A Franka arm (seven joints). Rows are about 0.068 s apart.
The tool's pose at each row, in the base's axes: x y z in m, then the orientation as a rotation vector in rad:
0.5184, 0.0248, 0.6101, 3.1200, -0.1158, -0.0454
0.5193, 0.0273, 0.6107, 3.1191, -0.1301, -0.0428
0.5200, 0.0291, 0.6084, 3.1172, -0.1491, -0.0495
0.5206, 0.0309, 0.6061, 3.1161, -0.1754, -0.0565
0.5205, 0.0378, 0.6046, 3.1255, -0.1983, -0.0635
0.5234, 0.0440, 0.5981, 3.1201, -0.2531, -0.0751
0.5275, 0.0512, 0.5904, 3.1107, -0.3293, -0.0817
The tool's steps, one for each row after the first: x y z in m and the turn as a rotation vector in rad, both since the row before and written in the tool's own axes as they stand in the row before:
0.0007, -0.0025, -0.0007, -0.0002, 0.0016, 0.0092
0.0006, -0.0019, 0.0022, -0.0010, -0.0044, 0.0122
0.0005, -0.0019, 0.0022, 0.0004, -0.0047, 0.0168
-0.0008, -0.0069, 0.0014, 0.0109, -0.0051, 0.0140
0.0023, -0.0066, 0.0063, -0.0009, -0.0075, 0.0351
0.0032, -0.0079, 0.0074, -0.0013, -0.0044, 0.0490

